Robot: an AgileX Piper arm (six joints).
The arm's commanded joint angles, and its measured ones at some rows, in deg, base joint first. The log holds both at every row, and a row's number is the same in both.
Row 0, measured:
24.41 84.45 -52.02 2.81 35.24 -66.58
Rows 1 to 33, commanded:
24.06 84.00 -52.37 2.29 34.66 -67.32
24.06 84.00 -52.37 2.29 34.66 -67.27
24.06 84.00 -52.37 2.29 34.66 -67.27
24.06 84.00 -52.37 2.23 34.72 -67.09
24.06 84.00 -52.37 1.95 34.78 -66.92
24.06 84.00 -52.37 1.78 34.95 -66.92
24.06 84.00 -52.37 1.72 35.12 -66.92
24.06 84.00 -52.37 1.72 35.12 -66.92
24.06 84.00 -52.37 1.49 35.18 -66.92
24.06 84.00 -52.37 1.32 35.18 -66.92
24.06 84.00 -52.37 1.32 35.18 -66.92
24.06 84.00 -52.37 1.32 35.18 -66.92
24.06 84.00 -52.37 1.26 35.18 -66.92
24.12 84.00 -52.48 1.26 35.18 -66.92
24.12 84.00 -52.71 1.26 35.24 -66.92
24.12 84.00 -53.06 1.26 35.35 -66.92
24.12 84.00 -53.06 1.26 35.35 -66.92
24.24 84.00 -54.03 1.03 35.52 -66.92
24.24 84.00 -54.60 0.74 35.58 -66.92
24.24 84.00 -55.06 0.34 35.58 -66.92
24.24 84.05 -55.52 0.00 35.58 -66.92
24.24 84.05 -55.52 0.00 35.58 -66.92
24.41 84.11 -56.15 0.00 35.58 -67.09
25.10 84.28 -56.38 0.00 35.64 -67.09
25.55 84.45 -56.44 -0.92 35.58 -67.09
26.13 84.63 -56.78 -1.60 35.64 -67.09
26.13 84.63 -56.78 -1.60 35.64 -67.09
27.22 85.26 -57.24 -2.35 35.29 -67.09
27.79 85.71 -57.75 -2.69 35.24 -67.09
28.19 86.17 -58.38 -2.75 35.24 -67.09
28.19 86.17 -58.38 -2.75 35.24 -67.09
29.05 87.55 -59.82 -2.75 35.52 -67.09
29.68 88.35 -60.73 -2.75 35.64 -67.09
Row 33, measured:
28.36 86.69 -58.73 -2.35 35.47 -66.58
